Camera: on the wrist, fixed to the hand. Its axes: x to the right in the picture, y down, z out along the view.
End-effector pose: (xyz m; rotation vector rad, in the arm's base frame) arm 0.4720 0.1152 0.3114 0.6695 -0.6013 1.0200
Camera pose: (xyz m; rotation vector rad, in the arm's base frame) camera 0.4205 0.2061 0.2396 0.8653 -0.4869 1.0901
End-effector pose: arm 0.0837 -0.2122 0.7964 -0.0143 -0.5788 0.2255
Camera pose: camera 0.1112 -0.1492 0.6899 0.2029 -0.5491 0.2818
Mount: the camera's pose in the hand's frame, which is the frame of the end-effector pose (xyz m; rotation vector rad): -0.0216 0.0639 -0.1073 0.2226 0.0020 -0.0073
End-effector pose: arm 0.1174 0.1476 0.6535 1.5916 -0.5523 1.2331
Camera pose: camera 0.0097 0.2143 0.6585 1.7752 -0.4185 1.3271
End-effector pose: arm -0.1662 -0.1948 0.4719 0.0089 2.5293 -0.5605
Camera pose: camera -0.1949 -0.0920 0.5402 0.0817 2.4568 -0.8422
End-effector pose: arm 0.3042 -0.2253 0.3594 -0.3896 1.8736 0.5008
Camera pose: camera 0.1942 -0.2253 0.4224 -0.2485 1.9055 0.2827
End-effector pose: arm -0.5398 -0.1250 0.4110 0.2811 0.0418 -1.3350
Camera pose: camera -0.4695 -0.0671 0.3229 0.4708 -0.1049 -1.3480
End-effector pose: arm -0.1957 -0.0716 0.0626 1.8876 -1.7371 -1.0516
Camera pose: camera -0.1610 -0.0849 0.1838 2.0256 -1.9159 -0.8894
